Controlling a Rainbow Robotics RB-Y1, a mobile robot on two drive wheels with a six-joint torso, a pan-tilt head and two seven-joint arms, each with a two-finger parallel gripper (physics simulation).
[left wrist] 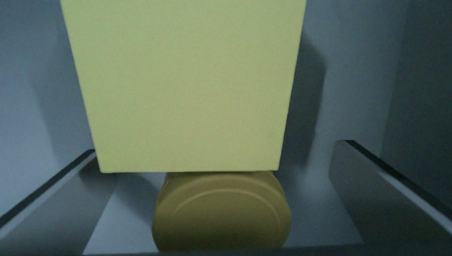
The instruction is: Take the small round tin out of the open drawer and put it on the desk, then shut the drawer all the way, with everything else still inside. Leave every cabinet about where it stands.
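Frame: origin at the robot's base, x right, y ahead, z up, level; millimetres.
Seen in the pictures: left gripper, between the fingertips: (222, 162).
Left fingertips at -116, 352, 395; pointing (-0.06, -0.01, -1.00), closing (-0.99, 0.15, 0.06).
Note:
Offsets run from my left fingertips to a thing's top centre, as dx, dy, dz.
The small round tin {+3, +8, +32} (222, 220), dull gold with a faint raised ring on its lid, shows at the bottom middle of the left wrist view. Its upper edge is partly hidden behind a yellow-green block. My left gripper (222, 162) is open, its fingers reaching in at the left and right of the view. The tin lies between the two fingers, with a gap on each side, touching neither. The open drawer (350, 85) shows as a blue-grey floor around these things. My right gripper does not show.
A large flat-faced yellow-green block {+1, -46, +35} (187, 85) fills the upper middle, right against or over the tin's upper edge in this view. A darker wall (425, 90) rises along the right side. A dark edge crosses the very bottom of the view.

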